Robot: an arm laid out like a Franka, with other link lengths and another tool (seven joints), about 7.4 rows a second.
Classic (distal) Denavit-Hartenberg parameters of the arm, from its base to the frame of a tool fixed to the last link. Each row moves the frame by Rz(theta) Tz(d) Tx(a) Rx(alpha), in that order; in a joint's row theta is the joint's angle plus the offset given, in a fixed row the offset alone. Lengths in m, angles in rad.
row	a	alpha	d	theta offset
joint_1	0	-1.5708	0.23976	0
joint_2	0	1.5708	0	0
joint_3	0.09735	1.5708	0.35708	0
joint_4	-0.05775	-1.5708	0	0
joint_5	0	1.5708	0.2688	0
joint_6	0.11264	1.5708	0	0
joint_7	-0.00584	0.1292	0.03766	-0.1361
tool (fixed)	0	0	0.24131	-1.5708
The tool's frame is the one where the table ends.
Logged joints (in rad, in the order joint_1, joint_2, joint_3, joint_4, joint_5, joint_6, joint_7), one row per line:
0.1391 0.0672 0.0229 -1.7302 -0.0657 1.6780 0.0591
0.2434 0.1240 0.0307 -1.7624 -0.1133 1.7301 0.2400
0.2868 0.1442 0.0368 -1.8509 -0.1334 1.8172 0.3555
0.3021 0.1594 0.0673 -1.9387 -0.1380 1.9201 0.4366
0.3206 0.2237 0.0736 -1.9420 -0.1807 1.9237 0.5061
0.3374 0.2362 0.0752 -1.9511 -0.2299 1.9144 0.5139
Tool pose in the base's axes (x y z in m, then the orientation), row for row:
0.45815 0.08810 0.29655 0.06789 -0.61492 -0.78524 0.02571
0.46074 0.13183 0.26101 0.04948 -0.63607 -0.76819 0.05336
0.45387 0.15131 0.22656 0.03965 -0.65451 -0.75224 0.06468
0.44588 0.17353 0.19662 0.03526 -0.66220 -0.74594 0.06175
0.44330 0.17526 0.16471 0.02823 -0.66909 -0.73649 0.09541
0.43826 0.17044 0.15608 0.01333 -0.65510 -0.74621 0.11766
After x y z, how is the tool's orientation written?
As a quaternion, w x y z.
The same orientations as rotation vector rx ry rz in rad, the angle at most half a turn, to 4 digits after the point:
-1.8525 -2.3657 0.0775
-1.9377 -2.3402 0.1626
-2.0059 -2.3054 0.1982
-2.0349 -2.2923 0.1898
-2.0651 -2.2731 0.2945
-2.0408 -2.3246 0.3665

